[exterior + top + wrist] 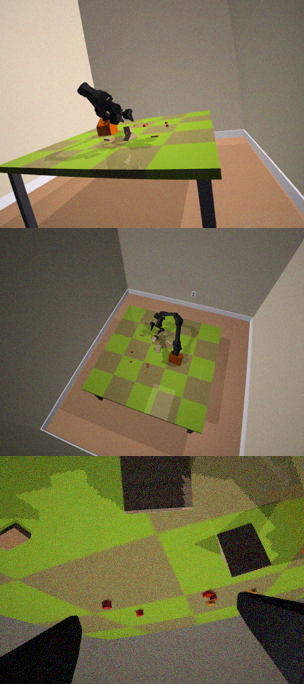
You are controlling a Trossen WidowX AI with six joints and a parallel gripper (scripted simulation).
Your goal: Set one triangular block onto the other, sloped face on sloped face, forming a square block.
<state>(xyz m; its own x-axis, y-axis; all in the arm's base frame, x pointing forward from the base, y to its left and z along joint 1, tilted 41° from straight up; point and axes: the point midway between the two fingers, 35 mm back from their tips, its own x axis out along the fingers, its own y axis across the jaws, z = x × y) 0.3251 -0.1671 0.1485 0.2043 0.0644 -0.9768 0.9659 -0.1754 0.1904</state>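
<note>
Right now the triangular block is 1 cm behind my gripper tip and 10 cm below it. The rest, counted from my gripper tip: small flat tan piece: 20 cm behind, 11 cm below; small brown bar: 17 cm ahead, 1 cm to the left, 12 cm below.
</note>
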